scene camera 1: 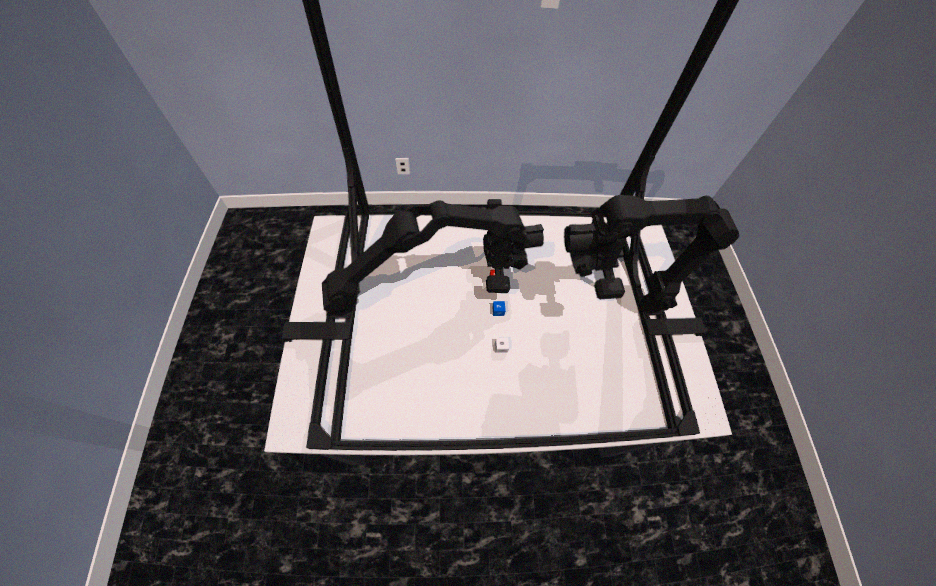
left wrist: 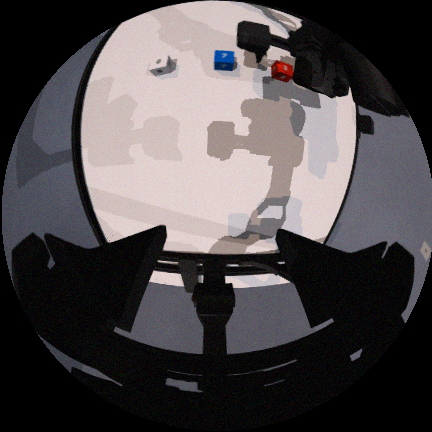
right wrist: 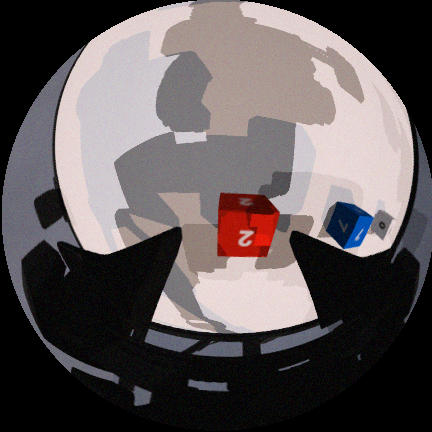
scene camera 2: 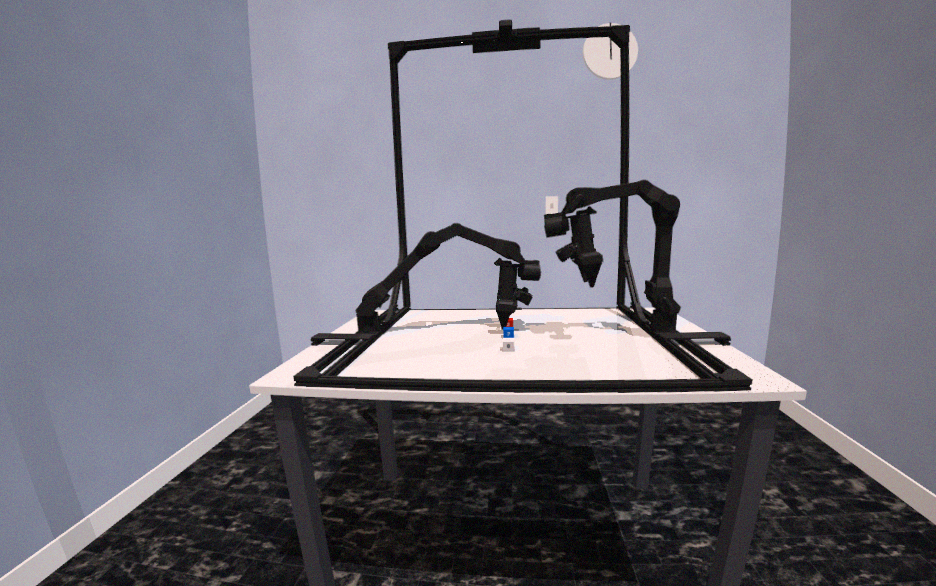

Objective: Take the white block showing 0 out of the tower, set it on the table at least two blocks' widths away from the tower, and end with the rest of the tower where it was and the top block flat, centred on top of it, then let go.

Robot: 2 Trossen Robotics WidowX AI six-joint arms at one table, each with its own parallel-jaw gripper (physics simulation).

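Frame: origin at the left arm's base, x down, y left, z ahead, level; centimetres.
Seen in the pictures: left gripper, fingertip midpoint: (scene camera 1: pixel 596 280) (left wrist: pixel 222 232) (scene camera 2: pixel 588 284); right gripper, fingertip midpoint: (scene camera 1: pixel 490 277) (left wrist: pixel 279 67) (right wrist: pixel 237 234) (scene camera 2: pixel 503 325); left arm's base, origin of the base link: (scene camera 1: pixel 651 305) (left wrist: pixel 213 267) (scene camera 2: pixel 663 329); right arm's base, origin of the base link: (scene camera 1: pixel 340 307) (right wrist: pixel 250 339) (scene camera 2: pixel 368 330).
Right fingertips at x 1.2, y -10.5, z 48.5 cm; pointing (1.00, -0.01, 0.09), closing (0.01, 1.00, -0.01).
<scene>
Offsets run from my right fingertips to a thing's middle. "spot": to the spot under its first point. Level surfaces: height alone.
The white block showing 0 {dz -1.7, dx -0.8, dy +21.9 cm} (scene camera 1: pixel 502 343) (scene camera 2: pixel 508 346) (left wrist: pixel 162 65) (right wrist: pixel 383 224) sits on the table nearest the front. A blue block showing 7 {dz -1.7, dx -0.8, dy +10.8 cm} (scene camera 1: pixel 498 308) (scene camera 2: pixel 508 332) (left wrist: pixel 224 60) (right wrist: pixel 345 225) sits behind it, apart. A red block showing 2 {dz -1.5, dx -0.8, dy +0.1 cm} (scene camera 1: pixel 491 272) (scene camera 2: pixel 510 322) (left wrist: pixel 282 71) (right wrist: pixel 246 230) sits farther back, apart from the blue one. My right gripper (scene camera 1: pixel 498 284) (scene camera 2: pixel 503 326) (right wrist: pixel 237 234) is open close to the red block, which shows between and beyond its fingertips in the right wrist view. My left gripper (scene camera 1: pixel 609 289) (scene camera 2: pixel 591 283) (left wrist: pixel 222 232) is open, high at the right.
The white table {dx +0.7 cm} (scene camera 1: pixel 414 407) (scene camera 2: pixel 442 369) is edged by a black frame {spot: dz -0.6, dx -1.3, dy +47.0 cm} (scene camera 1: pixel 504 441) (scene camera 2: pixel 511 382), with uprights at both sides. The right arm reaches in from the picture's left, above the back of the table. Arm shadows fall around the blocks.
</scene>
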